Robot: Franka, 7 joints.
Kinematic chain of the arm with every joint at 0, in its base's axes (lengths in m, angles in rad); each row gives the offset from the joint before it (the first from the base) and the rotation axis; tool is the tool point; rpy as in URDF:
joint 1: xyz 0 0 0.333 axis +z
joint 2: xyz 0 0 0 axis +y
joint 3: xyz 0 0 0.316 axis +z
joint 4: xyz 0.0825 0 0 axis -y
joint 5: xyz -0.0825 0 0.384 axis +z
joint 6: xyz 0 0 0 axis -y
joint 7: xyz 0.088 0 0 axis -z
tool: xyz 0 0 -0.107 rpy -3.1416 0 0
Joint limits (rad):
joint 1: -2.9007..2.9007
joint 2: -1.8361..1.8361
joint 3: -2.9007..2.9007
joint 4: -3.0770..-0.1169
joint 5: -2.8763..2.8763
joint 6: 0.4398..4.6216
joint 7: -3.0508..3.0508
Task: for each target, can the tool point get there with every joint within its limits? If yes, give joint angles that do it. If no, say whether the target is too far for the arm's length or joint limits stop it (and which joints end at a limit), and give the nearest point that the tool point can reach.
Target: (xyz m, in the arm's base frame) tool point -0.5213 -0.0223 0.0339
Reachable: yes | joints -0.9340 -1.2230 -2.2194 -1.9423 -0.8448 2.0339 0.3107
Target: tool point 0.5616 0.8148 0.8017
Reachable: no: too far | nearest point 0.4400 0.6384 0.7002 | short by 0.237 m
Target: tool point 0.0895 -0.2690 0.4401
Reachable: yes | joints 1.0852 0.6264 -1.9231 -2.8124 -1.4431 0.8964 -1.3008
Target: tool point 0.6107 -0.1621 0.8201
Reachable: yes | joints 2.4044 -1.4925 -0.5989 -1.1512 -2.2403 2.5370 1.5536
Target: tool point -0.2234 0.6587 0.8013
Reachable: yes | joints -1.3725 -1.4081 -0.3219 -0.8752 -0.3253 3.0846 0.6813
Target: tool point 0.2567 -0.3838 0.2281
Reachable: yes | joints -1.9815 0.2349 0.9954 -2.4949 0.8565 2.5735 -0.4630
